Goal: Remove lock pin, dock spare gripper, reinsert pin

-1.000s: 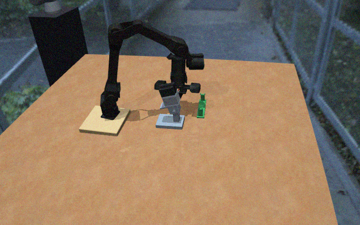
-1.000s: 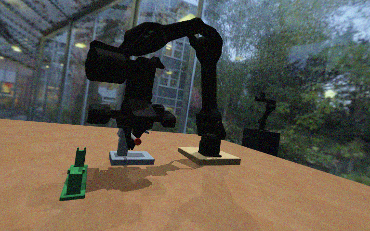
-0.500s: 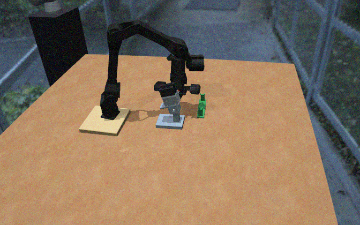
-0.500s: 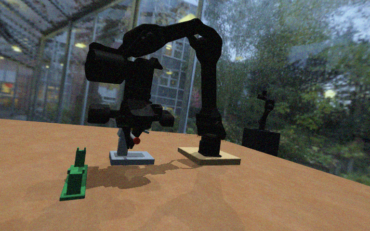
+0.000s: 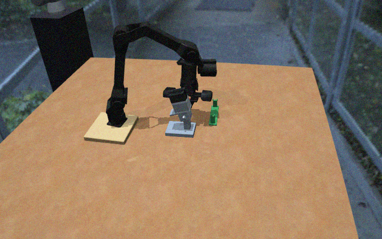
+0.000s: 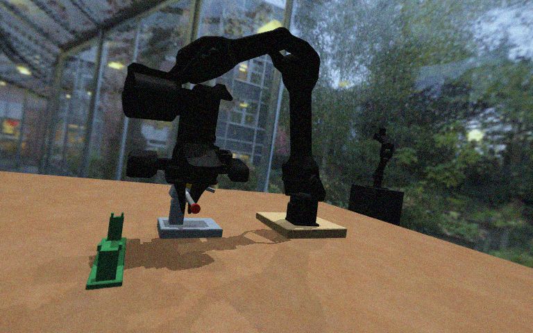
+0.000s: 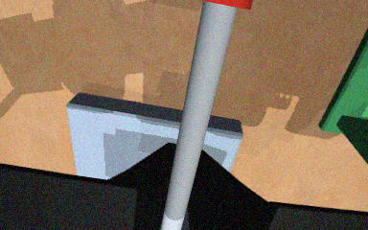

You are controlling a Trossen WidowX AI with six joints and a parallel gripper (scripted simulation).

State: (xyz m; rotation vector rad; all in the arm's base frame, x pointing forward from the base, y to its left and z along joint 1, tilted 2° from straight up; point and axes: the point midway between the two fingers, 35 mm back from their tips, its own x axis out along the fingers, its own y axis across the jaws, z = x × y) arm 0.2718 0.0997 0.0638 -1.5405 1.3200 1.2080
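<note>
Right now my gripper tip is 40 mm to the left of the socket. From my gripper tip the other things lie so: spare gripper (80 mm above, 50 mm to the right); green cradle (90 mm to the left, 90 mm ahead, 20 mm below).
</note>
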